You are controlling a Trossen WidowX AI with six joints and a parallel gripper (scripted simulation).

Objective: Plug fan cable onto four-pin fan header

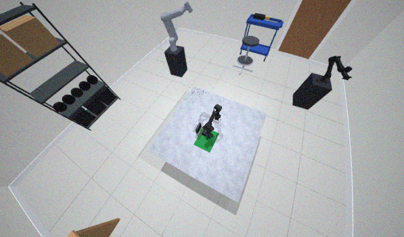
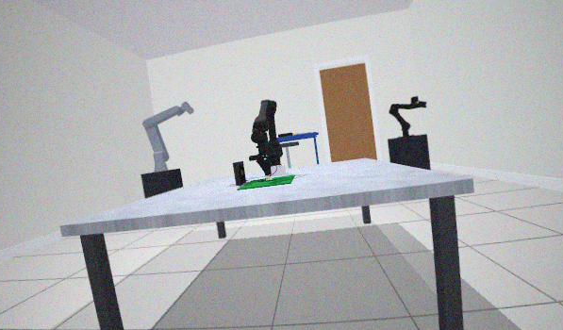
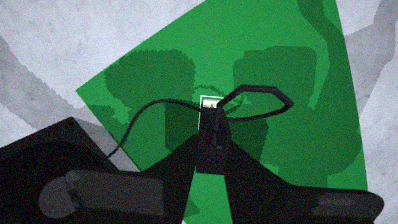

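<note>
My gripper tip is now 1 cm past the black fan plug and 1 cm below it. The rest, counted from my gripper tip: black fan (3 cm behind, 14 cm to the right, 2 cm above); then green board (6 cm ahead, 1 cm to the left, 5 cm below).
</note>
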